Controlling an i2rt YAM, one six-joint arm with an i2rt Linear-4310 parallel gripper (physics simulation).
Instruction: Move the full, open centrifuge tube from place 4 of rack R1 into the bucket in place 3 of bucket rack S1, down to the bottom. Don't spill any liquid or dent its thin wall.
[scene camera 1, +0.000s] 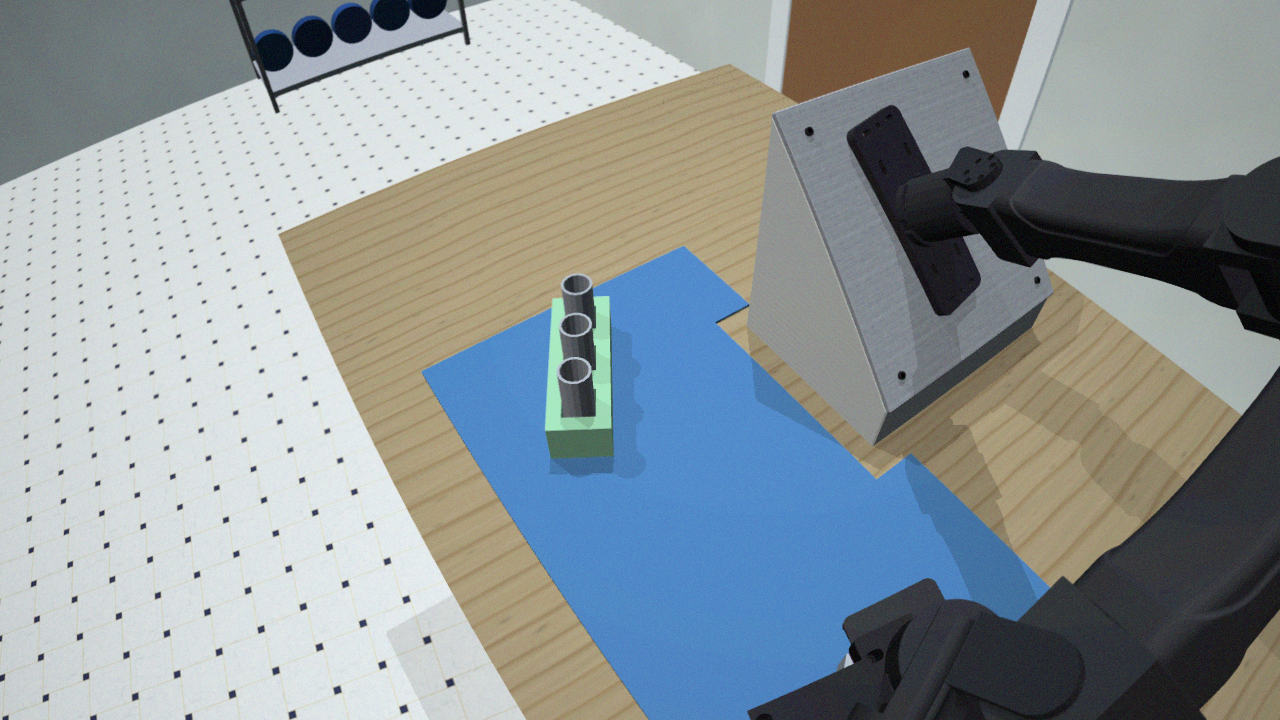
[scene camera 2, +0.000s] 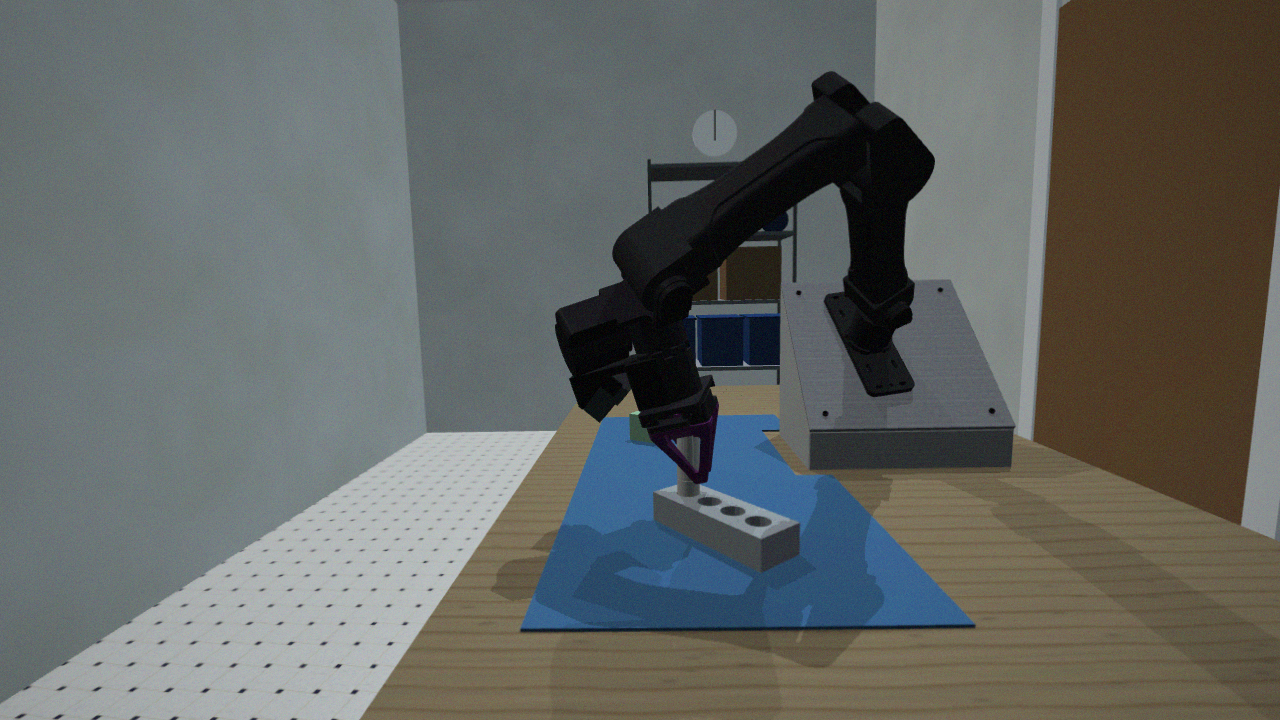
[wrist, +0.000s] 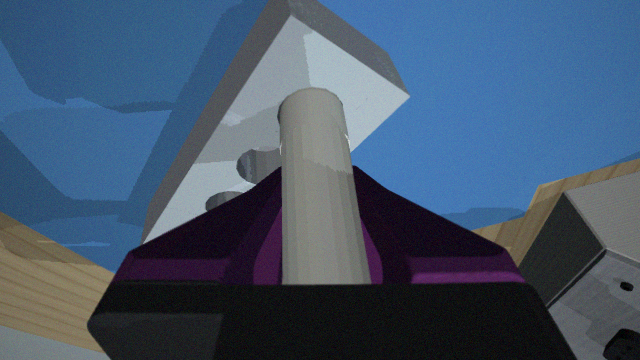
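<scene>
The light grey rack R1 stands on the blue mat. Its end hole holds the lower end of a pale, upright centrifuge tube; three other holes are empty in scene view 2. My gripper is shut on the tube, its purple fingertips above the rack top. The tube's mouth and liquid are hidden. In scene view 1 the arm hides the fingers. The green bucket rack S1 holds three dark, open, upright buckets. I see no place numbers.
The blue mat lies on the wooden table. A grey sloped block carries the arm's base, to the right of the mat. A shelf stands behind the table.
</scene>
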